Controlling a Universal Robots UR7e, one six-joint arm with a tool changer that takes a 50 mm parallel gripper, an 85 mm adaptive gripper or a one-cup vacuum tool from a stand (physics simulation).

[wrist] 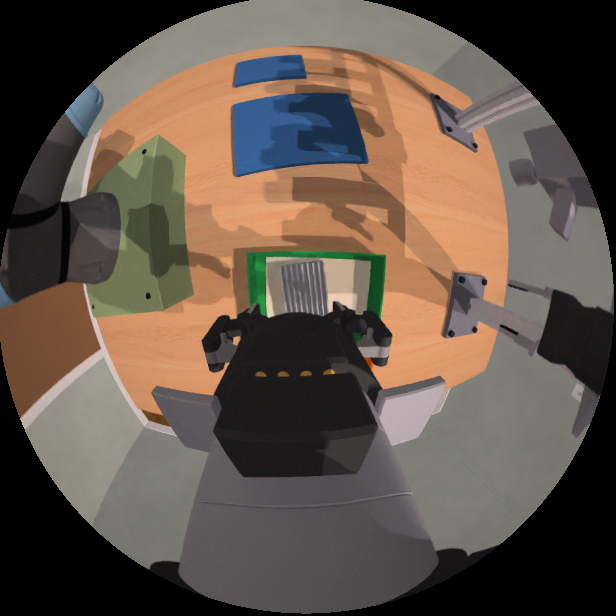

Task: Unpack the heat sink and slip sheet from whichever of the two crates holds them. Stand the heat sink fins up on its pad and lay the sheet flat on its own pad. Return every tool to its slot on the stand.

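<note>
A green crate [314, 282] sits on the wooden table just beyond my gripper. Inside it a grey finned heat sink [302, 286] lies with its fins facing up at the camera, on a cream slip sheet [351, 284] that shows to its right. My black adaptive gripper [297, 344] hangs above the crate's near edge, with its fingers spread wide and nothing in them. It hides the crate's near side. A large blue pad [295, 135] and a small blue pad [270, 68] lie farther away, both bare.
An olive-green block [143, 229] stands at the left, next to the arm's grey link [57, 241]. Grey bracket feet [456, 121] [465, 304] are bolted at the table's right edge. An orange sliver [372, 362] shows beside my right finger.
</note>
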